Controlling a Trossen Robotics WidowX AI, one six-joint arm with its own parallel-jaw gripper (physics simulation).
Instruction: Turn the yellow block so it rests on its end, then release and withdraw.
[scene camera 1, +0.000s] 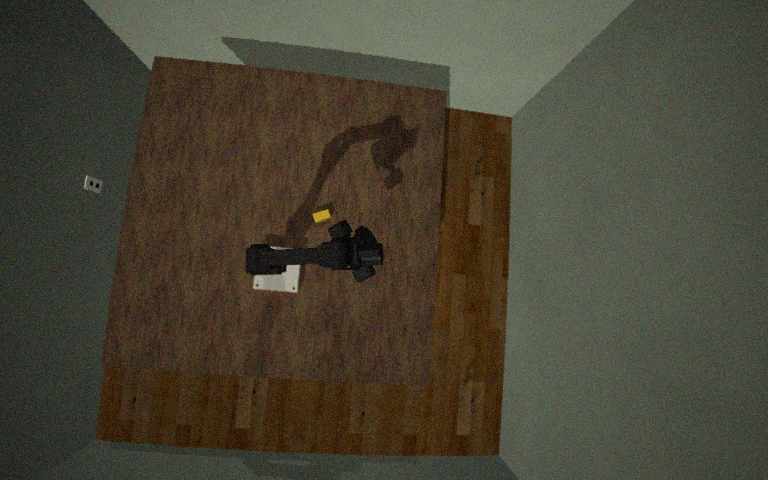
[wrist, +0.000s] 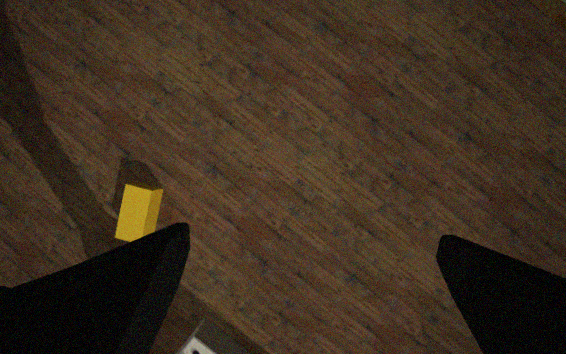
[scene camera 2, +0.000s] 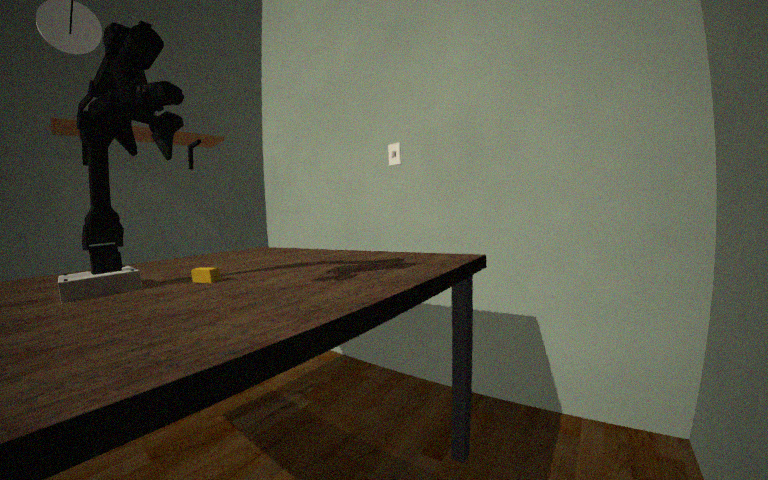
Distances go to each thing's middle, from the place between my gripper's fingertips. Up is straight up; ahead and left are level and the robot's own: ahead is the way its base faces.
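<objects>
Yellow block (wrist: 140, 205): 14 cm ahead of my hand, 14 cm to the left of it, 26 cm below it.
</objects>
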